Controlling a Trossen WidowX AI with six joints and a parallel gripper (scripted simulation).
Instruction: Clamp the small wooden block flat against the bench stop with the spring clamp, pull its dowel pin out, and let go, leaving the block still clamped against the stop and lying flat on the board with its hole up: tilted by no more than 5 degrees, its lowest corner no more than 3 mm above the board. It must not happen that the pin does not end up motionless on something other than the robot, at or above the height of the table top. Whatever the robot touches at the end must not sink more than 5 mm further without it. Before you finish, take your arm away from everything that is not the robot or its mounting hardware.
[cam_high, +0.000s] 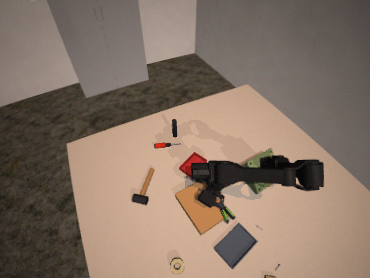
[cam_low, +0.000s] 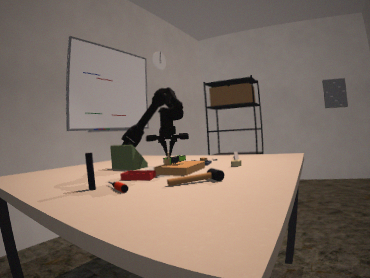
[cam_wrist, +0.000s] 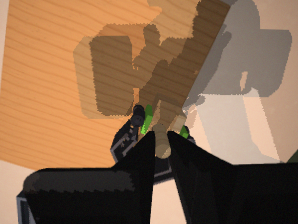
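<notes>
Right now the dowel pin is 4 cm below my hand. From my hand the other things lie so: red tray 2 cm ahead, 20 cm to the right, 9 cm below; wooden board 6 cm ahead, 1 cm to the left, 9 cm below; wooden block 6 cm below.
</notes>
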